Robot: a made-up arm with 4 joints.
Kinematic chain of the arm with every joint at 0, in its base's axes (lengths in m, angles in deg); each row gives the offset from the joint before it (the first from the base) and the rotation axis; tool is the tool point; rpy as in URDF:
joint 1: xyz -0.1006 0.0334 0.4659 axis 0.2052 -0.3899 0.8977
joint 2: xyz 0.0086 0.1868 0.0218 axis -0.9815 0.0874 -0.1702
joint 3: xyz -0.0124 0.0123 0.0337 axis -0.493 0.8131 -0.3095
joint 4: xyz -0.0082 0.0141 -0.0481 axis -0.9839 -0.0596 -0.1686
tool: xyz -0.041 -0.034 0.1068 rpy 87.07 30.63 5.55
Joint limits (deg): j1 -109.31..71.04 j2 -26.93..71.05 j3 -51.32..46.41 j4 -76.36..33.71
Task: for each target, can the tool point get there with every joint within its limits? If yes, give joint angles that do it. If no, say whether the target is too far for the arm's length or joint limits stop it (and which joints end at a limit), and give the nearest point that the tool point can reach.
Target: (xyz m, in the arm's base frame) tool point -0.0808 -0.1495 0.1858
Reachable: no: joint limits stop it (at a limit: joint 1, joint 2, joint 3, joint 4) | nearest point -0.0220 -0.0303 0.3173 | short by 0.187 m
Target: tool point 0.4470 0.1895 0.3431
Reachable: no: too far | nearest point 0.1811 0.1263 0.3762 | short by 0.275 m
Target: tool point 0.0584 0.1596 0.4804
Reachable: yes | joints -69.28 33.61 -35.06 -11.79
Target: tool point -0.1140 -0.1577 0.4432
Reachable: no: joint limits stop it (at a limit: joint 1, joint 3, joint 4) | nearest point -0.0233 -0.0247 0.3992 | short by 0.167 m
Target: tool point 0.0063 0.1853 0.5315
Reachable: yes | joints -47.21 23.63 1.60 -30.67
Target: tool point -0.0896 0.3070 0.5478
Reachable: yes | joints -11.72 31.61 0.78 17.28
